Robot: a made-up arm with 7 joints. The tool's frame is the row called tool.
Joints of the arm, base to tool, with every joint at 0 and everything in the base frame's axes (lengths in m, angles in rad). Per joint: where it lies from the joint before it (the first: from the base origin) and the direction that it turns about. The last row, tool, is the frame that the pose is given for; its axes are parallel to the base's.
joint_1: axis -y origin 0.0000 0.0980 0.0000
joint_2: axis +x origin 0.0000 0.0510 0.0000
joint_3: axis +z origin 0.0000 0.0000 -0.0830
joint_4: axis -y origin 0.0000 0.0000 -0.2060
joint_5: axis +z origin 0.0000 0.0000 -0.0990
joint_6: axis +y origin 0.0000 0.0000 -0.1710
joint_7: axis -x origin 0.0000 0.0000 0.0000
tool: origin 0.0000 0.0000 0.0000
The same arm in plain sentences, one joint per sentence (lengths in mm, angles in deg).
The arm has seven revolute joints in a row. What follows holds with every joint at zero, and every direction is one of the base frame's. The first joint is mounted 98 mm along +y from the base frame's origin and rotates about -y. The second joint is mounted 51 mm along +y from the first joint and rotates about +x. The third joint is mounted 83 mm along -z from the second joint and rotates about +z. The fourth joint is mounted 206 mm along -z from the third joint and rotates about -y. The fifth joint is mounted 99 mm along -z from the fourth joint and rotates about +z. The sixth joint is mounted 171 mm along -z from the fifth joint and rotates about +y. The seventh joint is mounted at the same point as the sixth joint and rotates about -x. The tool frame, which is the frame that the pose is given for, is mounted at the same point as the seventh joint; its axes are parallel to the base frame's.
